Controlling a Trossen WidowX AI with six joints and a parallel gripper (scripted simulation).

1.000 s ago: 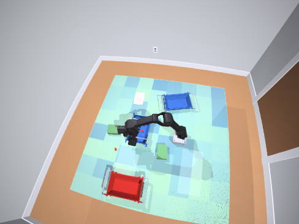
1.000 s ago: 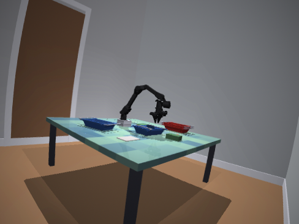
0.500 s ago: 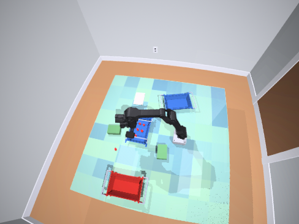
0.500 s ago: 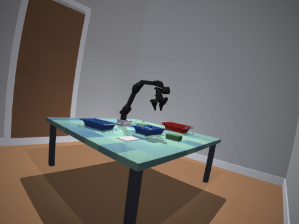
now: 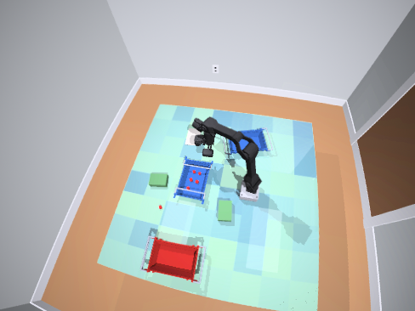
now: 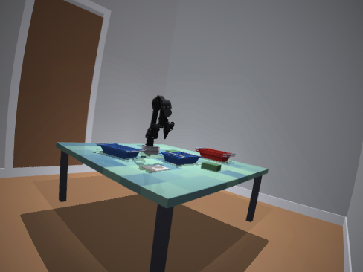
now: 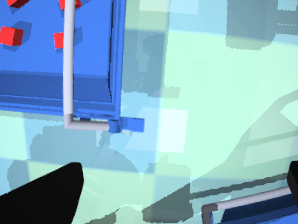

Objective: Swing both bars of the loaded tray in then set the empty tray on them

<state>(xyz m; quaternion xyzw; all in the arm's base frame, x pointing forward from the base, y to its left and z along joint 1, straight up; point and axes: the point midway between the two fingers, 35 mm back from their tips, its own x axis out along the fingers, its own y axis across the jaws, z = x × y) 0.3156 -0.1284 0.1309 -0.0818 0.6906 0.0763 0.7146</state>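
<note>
Right now the blue tray is 20 cm to the right of my gripper tip, 20 cm behind it and 12 cm below it. Also, from my gripper tip: small red block: 42 cm to the left, 19 cm ahead, 15 cm below; white flat plate: 19 cm ahead, 16 cm below, 15 cm to the right.
</note>
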